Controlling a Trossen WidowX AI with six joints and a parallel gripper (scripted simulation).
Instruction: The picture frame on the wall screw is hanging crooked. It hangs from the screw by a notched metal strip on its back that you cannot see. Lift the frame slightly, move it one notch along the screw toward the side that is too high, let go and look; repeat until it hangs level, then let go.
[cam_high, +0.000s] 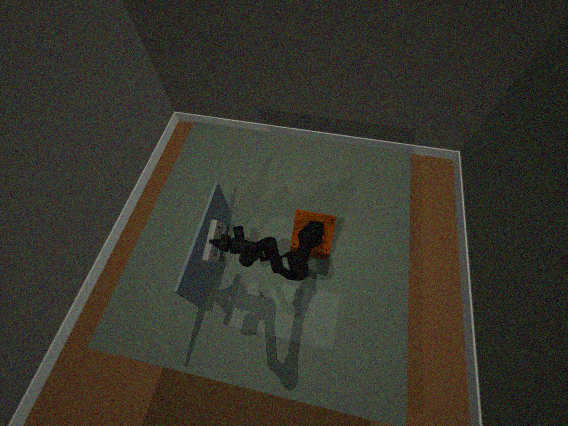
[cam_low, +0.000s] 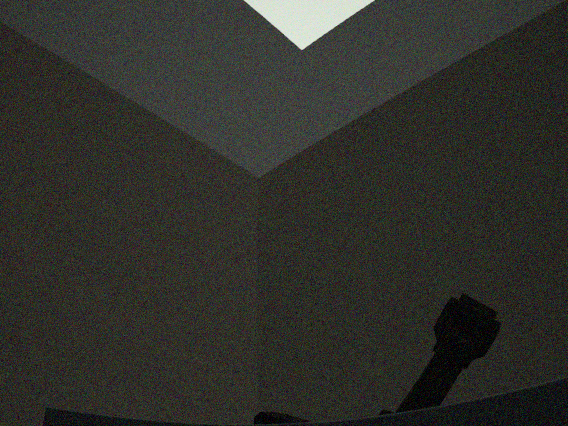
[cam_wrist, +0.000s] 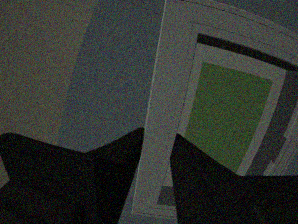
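Right now my gripper tip is 1 cm short of the picture frame, 2 cm to the left of it and 5 cm above it. From my gripper tip the other things lie so: wall panel (2 cm ahead, 7 cm below).
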